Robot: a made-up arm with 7 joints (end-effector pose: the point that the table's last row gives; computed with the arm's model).
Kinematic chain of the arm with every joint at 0, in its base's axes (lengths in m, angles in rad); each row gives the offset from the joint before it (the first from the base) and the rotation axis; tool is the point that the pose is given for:
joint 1: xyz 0 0 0.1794 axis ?
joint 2: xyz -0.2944 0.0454 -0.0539 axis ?
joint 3: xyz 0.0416 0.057 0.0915 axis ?
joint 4: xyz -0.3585 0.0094 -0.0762 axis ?
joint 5: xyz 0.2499 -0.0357 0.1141 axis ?
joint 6: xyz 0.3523 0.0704 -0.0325 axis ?
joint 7: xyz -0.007 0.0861 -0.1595 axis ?
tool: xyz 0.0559 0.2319 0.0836
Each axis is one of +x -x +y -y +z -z.
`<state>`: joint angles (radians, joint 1 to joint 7).
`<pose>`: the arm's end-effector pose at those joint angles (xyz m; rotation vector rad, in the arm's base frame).
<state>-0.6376 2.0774 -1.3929 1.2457 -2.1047 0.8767 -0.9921</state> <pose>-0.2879 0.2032 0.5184 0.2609 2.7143 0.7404</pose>
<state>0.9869 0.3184 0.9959 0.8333 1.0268 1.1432 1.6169</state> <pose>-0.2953 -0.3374 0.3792 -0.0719 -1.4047 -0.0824</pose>
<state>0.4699 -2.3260 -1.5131 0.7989 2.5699 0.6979 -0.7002</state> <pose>0.1836 0.7103 0.1860 0.0045 -0.6846 -0.1600</pose>
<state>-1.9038 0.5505 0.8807 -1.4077 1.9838 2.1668 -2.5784</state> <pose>-0.1685 -0.2397 -0.0299 -0.3794 -0.5011 -2.0867</pose>
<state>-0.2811 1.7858 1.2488 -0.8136 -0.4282 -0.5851 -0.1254</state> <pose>-0.2904 -0.3875 -0.4022 1.4750 0.8947 -2.2685</pose>
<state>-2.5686 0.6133 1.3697 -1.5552 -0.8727 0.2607 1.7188</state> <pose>-0.7224 0.0783 0.4081 1.5482 2.1071 -1.5163</pose>
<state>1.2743 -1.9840 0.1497 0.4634 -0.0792 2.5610 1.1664</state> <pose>-0.4576 -0.2247 0.3659 0.0736 -1.6279 -1.7722</pose>
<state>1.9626 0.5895 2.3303 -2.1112 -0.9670 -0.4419 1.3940</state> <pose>-0.7115 0.0330 -0.1618 0.5894 -0.3618 -1.9509</pose>
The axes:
joint 1: +x
joint 2: +z
joint 3: -x
joint 4: -z
joint 5: -z
joint 6: +x
joint 7: +z

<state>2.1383 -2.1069 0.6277 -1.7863 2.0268 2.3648 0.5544</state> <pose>0.0141 -0.1584 0.0476 1.2180 0.0909 -2.5401</pose>
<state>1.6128 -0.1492 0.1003 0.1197 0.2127 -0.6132 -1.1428</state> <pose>0.2074 0.0866 0.0784 0.5387 0.9119 -1.2706</pose>
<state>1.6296 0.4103 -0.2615 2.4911 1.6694 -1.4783 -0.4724</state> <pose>-1.2100 0.1364 0.2910 0.8829 -2.4238 -0.4005</pose>
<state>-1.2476 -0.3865 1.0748 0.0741 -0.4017 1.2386 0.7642</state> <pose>-0.0809 0.0660 -0.2137 -0.9150 0.4437 0.3244</pose>
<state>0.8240 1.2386 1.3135 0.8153 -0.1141 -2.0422 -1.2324</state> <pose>-0.0691 -0.2962 0.7599 -1.2792 -1.9236 -1.8902</pose>
